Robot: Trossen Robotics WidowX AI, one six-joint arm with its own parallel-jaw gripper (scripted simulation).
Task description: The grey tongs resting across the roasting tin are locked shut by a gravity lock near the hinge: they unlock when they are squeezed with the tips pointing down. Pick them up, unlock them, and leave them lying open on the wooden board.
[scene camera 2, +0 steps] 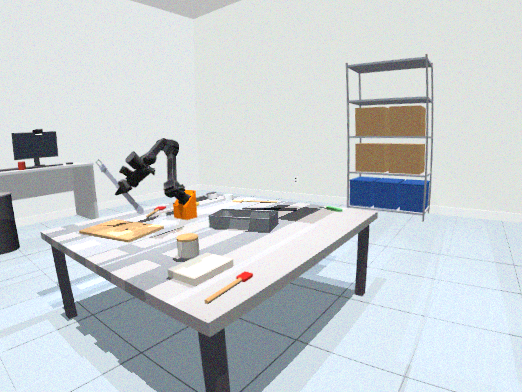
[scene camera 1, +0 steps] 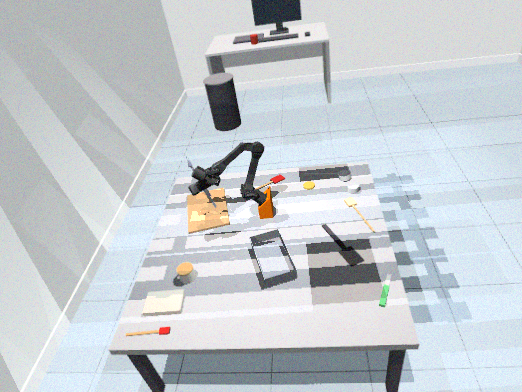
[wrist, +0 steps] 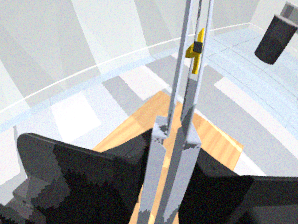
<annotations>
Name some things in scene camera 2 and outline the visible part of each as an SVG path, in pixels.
A white block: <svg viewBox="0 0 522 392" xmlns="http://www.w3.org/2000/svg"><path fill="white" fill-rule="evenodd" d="M233 259L204 253L194 259L169 268L168 277L197 286L233 267Z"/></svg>
</annotations>
